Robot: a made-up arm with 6 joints. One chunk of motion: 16 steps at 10 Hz.
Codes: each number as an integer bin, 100 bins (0 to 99) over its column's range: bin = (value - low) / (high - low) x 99, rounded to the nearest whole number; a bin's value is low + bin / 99 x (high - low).
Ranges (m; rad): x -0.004..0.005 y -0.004..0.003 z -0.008..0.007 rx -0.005..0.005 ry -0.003..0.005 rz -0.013..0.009
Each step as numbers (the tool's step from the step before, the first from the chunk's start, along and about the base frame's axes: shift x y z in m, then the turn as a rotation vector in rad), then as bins.
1 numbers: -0.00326 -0.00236 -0.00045 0.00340 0.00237 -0.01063
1 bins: 8 23 50 83 66 11
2 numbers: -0.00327 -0.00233 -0.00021 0.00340 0.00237 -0.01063
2 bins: 8 24 51 83 66 11
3 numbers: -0.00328 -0.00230 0.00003 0.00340 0.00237 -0.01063
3 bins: 8 24 53 83 66 11
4 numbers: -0.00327 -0.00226 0.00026 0.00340 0.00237 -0.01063
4 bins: 8 25 55 83 66 11
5 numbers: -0.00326 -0.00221 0.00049 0.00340 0.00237 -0.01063
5 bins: 8 25 56 83 66 11
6 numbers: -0.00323 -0.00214 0.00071 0.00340 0.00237 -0.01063
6 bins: 8 26 57 83 66 11
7 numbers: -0.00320 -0.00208 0.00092 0.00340 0.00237 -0.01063
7 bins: 9 27 59 83 66 11
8 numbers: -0.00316 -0.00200 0.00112 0.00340 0.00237 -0.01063
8 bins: 9 28 60 83 66 11
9 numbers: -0.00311 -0.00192 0.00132 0.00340 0.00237 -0.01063
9 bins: 10 29 62 83 66 11
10 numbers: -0.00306 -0.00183 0.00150 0.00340 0.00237 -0.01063
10 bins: 10 31 63 83 66 11
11 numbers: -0.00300 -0.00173 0.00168 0.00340 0.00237 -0.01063
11 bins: 11 32 64 83 66 11
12 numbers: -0.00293 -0.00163 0.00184 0.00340 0.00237 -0.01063
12 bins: 12 34 65 83 66 11
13 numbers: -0.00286 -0.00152 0.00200 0.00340 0.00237 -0.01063
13 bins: 13 35 66 83 66 11
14 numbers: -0.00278 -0.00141 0.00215 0.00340 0.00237 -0.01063
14 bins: 13 37 67 83 66 11
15 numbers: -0.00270 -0.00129 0.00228 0.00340 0.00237 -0.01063
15 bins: 14 38 68 83 66 11
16 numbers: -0.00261 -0.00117 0.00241 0.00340 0.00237 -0.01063
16 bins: 15 40 69 83 66 11
